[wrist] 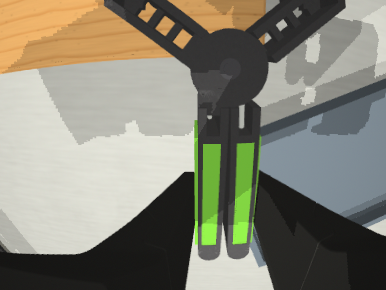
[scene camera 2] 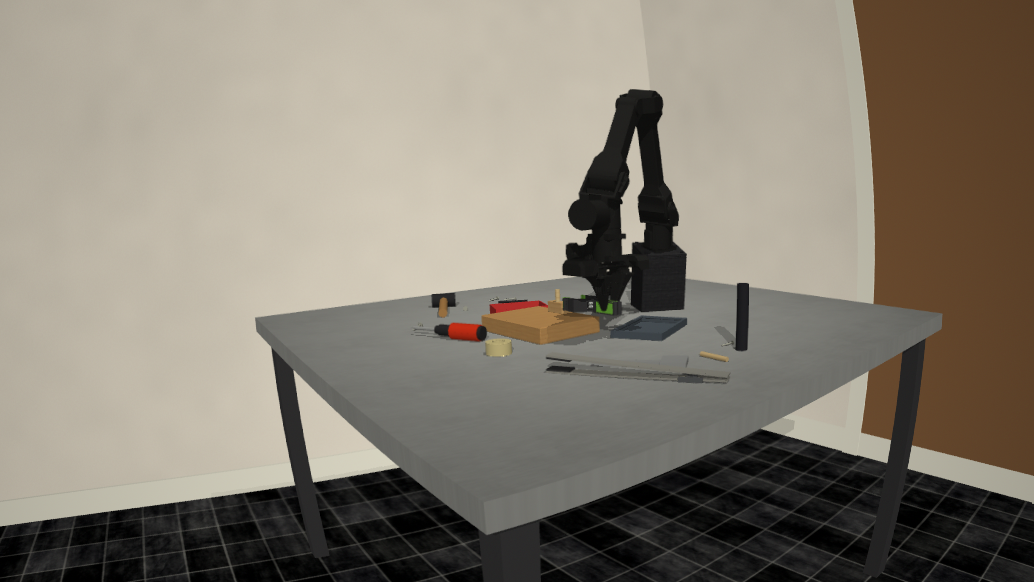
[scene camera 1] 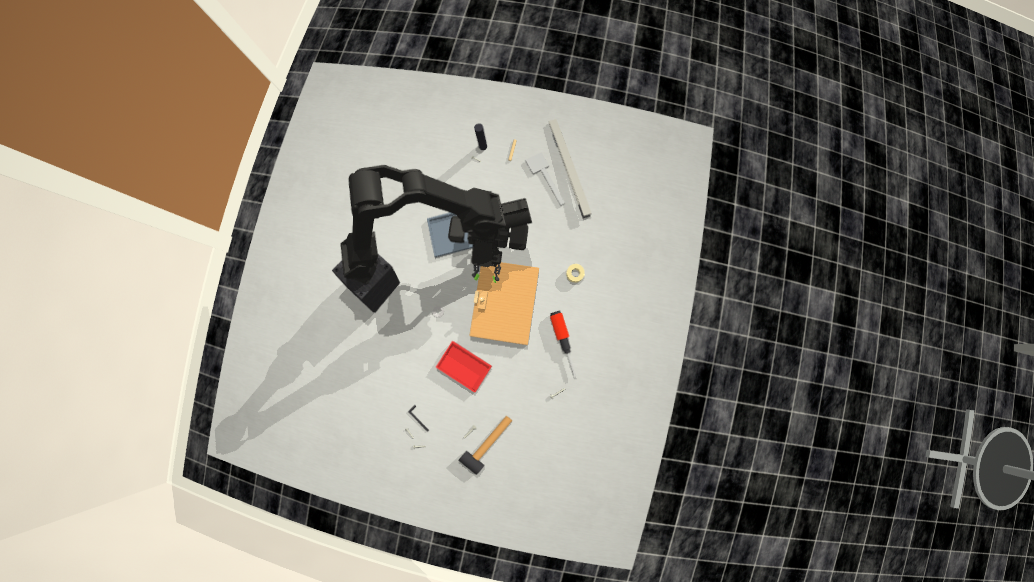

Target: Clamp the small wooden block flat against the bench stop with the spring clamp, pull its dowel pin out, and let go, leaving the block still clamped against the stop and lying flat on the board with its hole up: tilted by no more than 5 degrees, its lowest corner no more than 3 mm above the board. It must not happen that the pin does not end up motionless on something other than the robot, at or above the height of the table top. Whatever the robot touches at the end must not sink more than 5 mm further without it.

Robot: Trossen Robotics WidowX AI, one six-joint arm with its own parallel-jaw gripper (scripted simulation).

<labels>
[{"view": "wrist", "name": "my gripper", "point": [221,180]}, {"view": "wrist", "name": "grey tray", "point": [330,163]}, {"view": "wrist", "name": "wooden board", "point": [41,41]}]
</labels>
